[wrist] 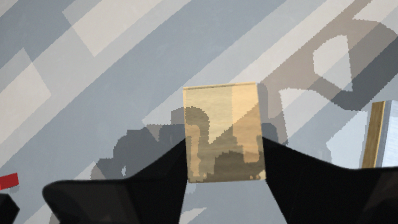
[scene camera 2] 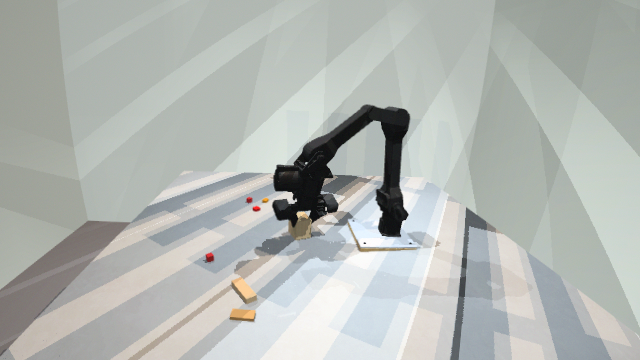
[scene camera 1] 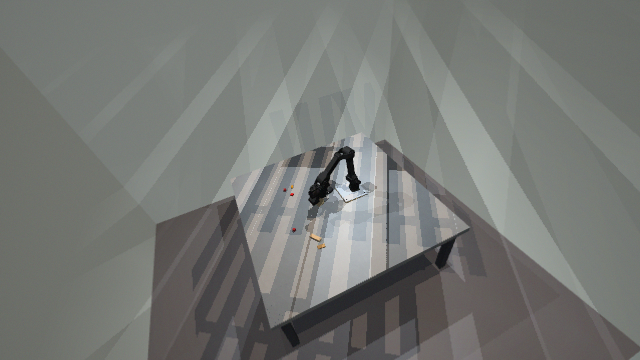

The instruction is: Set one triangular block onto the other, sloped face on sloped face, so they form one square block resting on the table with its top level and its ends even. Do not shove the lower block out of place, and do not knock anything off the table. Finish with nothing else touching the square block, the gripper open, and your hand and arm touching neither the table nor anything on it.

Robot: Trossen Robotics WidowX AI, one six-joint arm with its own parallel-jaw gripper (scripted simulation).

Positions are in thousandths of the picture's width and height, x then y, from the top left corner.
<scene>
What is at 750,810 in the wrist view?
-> My gripper.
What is my gripper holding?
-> A tan wooden block.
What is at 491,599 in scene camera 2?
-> My gripper.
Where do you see a tan wooden block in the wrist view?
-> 562,605
</scene>
